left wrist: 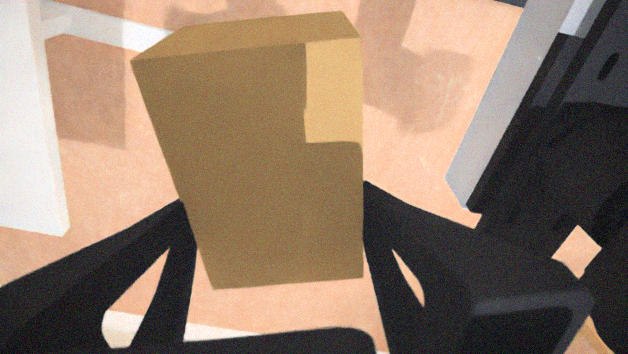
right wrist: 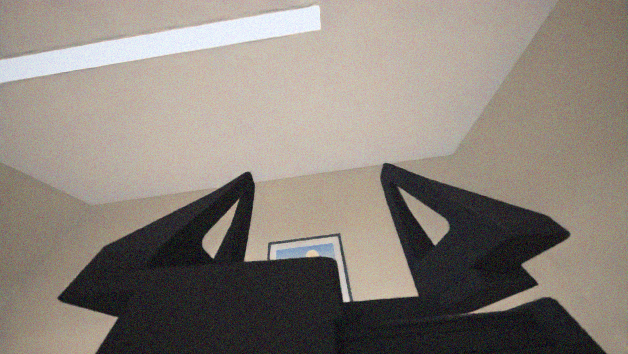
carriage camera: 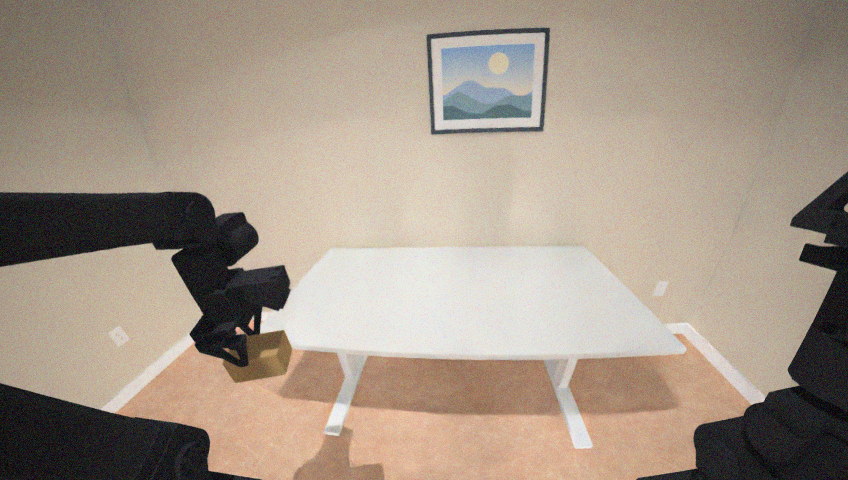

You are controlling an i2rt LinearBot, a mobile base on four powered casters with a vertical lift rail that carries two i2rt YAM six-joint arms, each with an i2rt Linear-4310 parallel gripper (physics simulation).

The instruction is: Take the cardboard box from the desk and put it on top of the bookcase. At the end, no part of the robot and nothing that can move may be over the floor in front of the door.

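Where they show: left gripper, fingertip midpoint: (left wrist: 277, 202) (carriage camera: 250, 351); right gripper, fingertip midpoint: (right wrist: 317, 174); left arm's base, link origin: (left wrist: 571, 148).
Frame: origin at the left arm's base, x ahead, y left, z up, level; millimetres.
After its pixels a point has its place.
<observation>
The cardboard box (carriage camera: 267, 364) {y -37, x 176, z 91 mm} (left wrist: 260, 165) {y -15, x 202, z 109 mm} is held in my left gripper (carriage camera: 251, 349) {y 6, x 195, z 98 mm} (left wrist: 277, 202) {y 6, x 195, z 98 mm}, which is shut on it with one finger on each side. In the carriage camera it shows at the front left corner of the white desk (carriage camera: 464, 297) {y -433, x 755, z -226 mm} (left wrist: 25, 125) {y 187, x 528, z -226 mm}; in the left wrist view floor shows around it and the desk is at the left edge. My right gripper (carriage camera: 800, 239) (right wrist: 317, 174) {y -661, x 42, z 434 mm} is open, with nothing between its fingers, raised at the right and pointing upward. The bookcase and the door do not show in these views.
The desk's left leg (carriage camera: 345, 398) and right leg (carriage camera: 568, 404) stand on the orange floor (carriage camera: 452, 440) {y -371, x 530, z -946 mm}. A framed picture (carriage camera: 487, 81) {y -595, x 1219, z 626 mm} (right wrist: 305, 240) {y -606, x 1217, z 821 mm} hangs on the back wall. Side walls stand left and right. The robot's grey and black body (left wrist: 505, 115) {y -8, x 45, z -18 mm} shows in the left wrist view.
</observation>
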